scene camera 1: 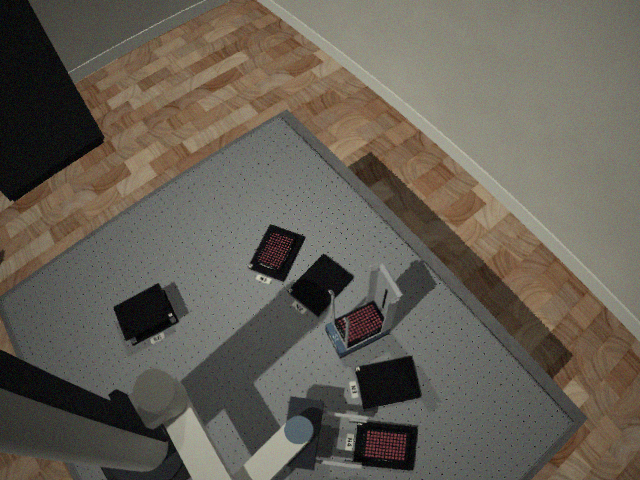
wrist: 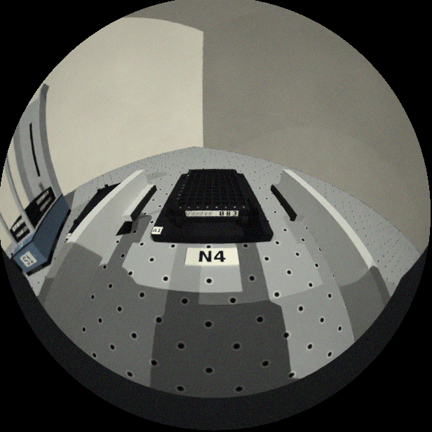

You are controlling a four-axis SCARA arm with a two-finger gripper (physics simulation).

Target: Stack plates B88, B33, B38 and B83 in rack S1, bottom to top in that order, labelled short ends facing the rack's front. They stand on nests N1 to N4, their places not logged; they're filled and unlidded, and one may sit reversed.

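Places are measured from the arm's base along level axes (x back, y up, z left), in millimetres.
Pixels of known places: gripper, between the fingertips: [scene camera 1: 364, 442]; arm's base, origin of its link: [scene camera 1: 146, 446].
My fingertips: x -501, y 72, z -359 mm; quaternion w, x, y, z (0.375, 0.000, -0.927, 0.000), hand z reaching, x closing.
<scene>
Ahead of a thing's pixels: the offset from my fingertips to its top centre. "*": to the spot under its first point. Level surfaces: height alone.
A black plate {dy -33, dx -43, dz -42 mm} [scene camera 1: 385, 445] [wrist: 212, 190] stands on nest N4 [wrist: 210, 234]. Its short end reads B83 and faces the wrist camera, on the side of the N4 tag. My gripper [scene camera 1: 363, 442] [wrist: 213, 176] is open and empty, its fingers apart at the plate's two long sides, near its labelled end. Rack S1 {* dy -11, dx -117, dz +247 mm} [scene camera 1: 340, 347] [wrist: 42, 240] holds black plates {dy +20, dx -201, dz +260 mm} [scene camera 1: 360, 322] [wrist: 40, 204], the top one with pink-filled wells; their labels are too small to read. Another pink-filled plate {dy -33, dx -160, dz +618 mm} [scene camera 1: 277, 249] stands on nest N1, its label unreadable. Nests N2 {dy -37, dx -201, dz +447 mm} [scene camera 1: 321, 284] and N3 {dy -37, dx -163, dz +91 mm} [scene camera 1: 388, 381] bear no plate.
Rack S1 has a tall back wall [scene camera 1: 385, 289] and thin front posts. Nest N3 lies between the rack and N4. A further black nest {dy +11, dx +286, dz +686 mm} [scene camera 1: 146, 314] stands at the left of the perforated table {dy -58 mm} [scene camera 1: 206, 232]. My arm's pale link [scene camera 1: 273, 457] reaches in from the lower left.
</scene>
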